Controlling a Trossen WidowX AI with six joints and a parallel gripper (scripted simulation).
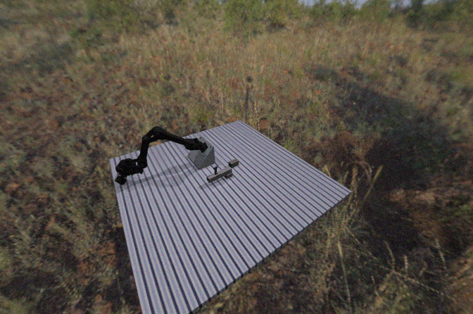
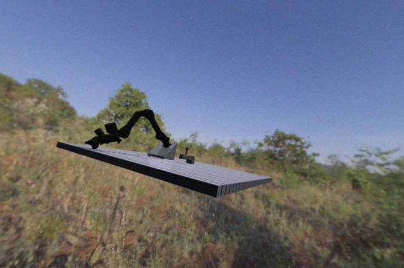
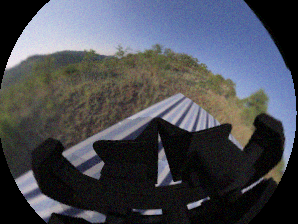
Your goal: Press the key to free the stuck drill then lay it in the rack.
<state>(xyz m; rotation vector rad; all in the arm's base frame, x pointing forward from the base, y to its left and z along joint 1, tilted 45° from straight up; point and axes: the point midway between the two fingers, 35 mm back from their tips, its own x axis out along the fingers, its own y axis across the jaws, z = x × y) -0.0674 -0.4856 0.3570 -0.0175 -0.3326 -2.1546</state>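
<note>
Right now the dark drill is 370 mm ahead of my gripper tip, 610 mm to the left of it and 60 mm above it. Round my gripper tip: grey block (260 mm ahead, 790 mm to the left, 10 mm below).
</note>
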